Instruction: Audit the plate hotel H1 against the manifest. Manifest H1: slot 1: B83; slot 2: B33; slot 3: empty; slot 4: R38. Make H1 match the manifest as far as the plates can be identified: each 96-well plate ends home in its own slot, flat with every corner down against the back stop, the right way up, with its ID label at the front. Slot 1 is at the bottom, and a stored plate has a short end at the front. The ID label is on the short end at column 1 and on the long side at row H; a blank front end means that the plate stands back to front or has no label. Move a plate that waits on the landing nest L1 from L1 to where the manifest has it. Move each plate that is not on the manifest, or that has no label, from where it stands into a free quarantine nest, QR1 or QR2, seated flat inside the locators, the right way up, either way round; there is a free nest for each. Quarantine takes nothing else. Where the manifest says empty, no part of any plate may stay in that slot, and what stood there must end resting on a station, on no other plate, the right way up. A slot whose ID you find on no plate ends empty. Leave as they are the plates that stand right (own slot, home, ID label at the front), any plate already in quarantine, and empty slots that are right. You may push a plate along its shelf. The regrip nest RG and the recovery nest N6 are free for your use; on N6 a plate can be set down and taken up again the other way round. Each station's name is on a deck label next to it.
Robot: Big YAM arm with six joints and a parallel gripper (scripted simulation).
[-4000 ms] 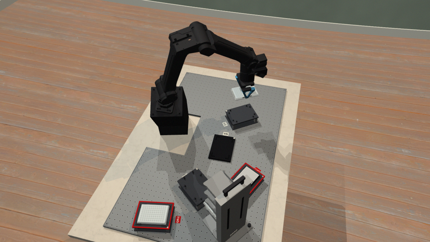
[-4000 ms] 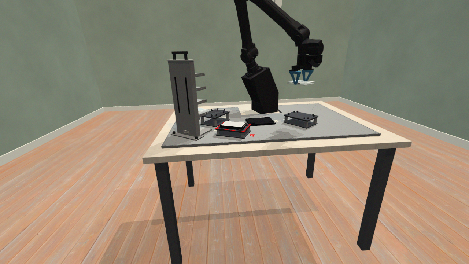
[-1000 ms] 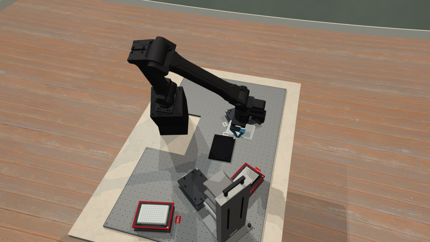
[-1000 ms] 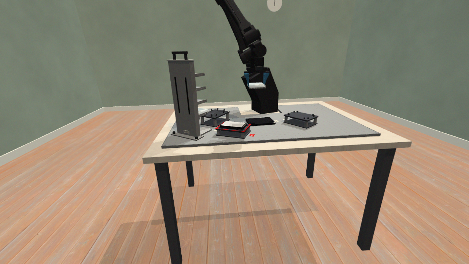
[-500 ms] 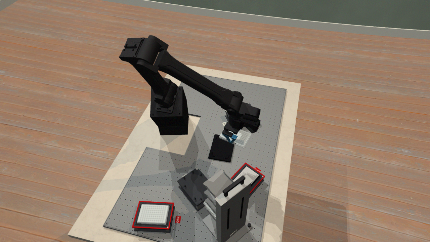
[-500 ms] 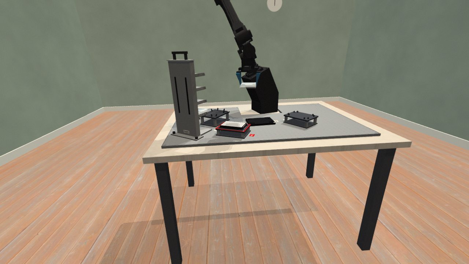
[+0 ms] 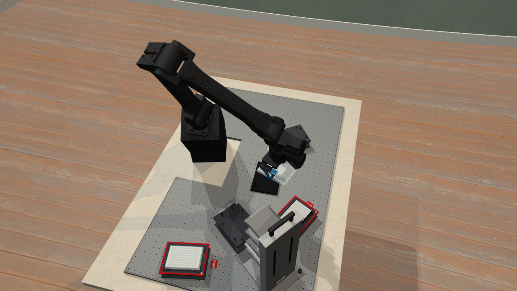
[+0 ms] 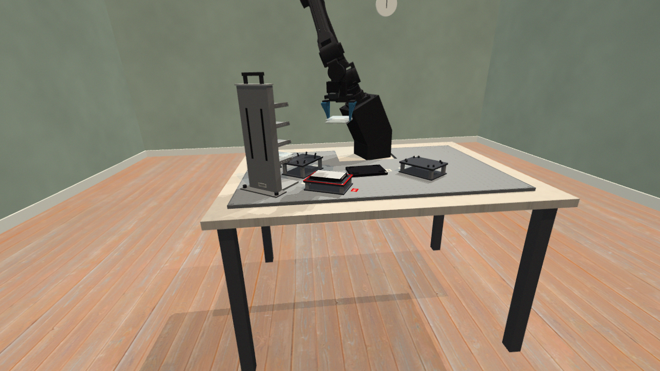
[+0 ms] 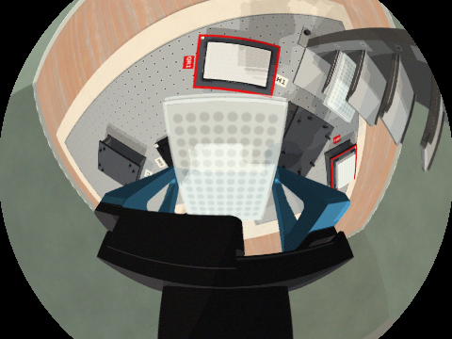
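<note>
Now: the regrip nest RG 14 cm behind my hand, 14 cm to the right of it and 19 cm below it. From my hand the other things lie so: red-edged quarantine nest QR1 (9 cm ahead, 7 cm to the right, 21 cm below); H1 deck label (2 cm ahead, 15 cm to the right, 25 cm below); black recovery nest N6 (5 cm behind, 13 cm to the left, 24 cm below).
</note>
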